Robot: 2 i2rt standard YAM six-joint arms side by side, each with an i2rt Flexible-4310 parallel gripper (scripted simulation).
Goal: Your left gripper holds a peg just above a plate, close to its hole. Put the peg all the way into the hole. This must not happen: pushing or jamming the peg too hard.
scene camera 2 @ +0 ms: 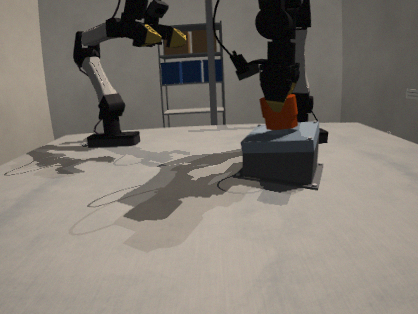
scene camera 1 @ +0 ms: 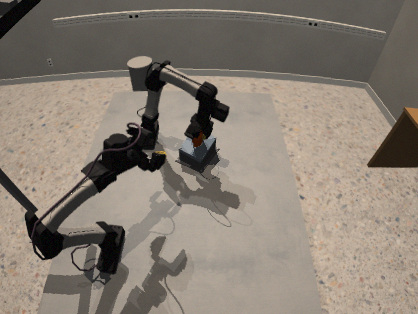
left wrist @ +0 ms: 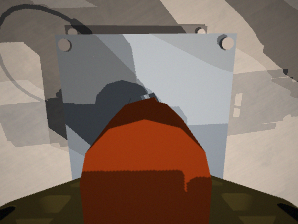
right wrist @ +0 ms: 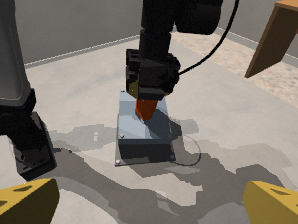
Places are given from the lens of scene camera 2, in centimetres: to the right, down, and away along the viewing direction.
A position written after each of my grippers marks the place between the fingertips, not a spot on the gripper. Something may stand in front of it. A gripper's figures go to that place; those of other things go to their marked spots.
my left gripper (scene camera 2: pixel 279 109): 15, -10, 53
my right gripper (scene camera 2: pixel 173 40): -9, -31, 62
orange peg (scene camera 2: pixel 287 118): 16, -8, 51
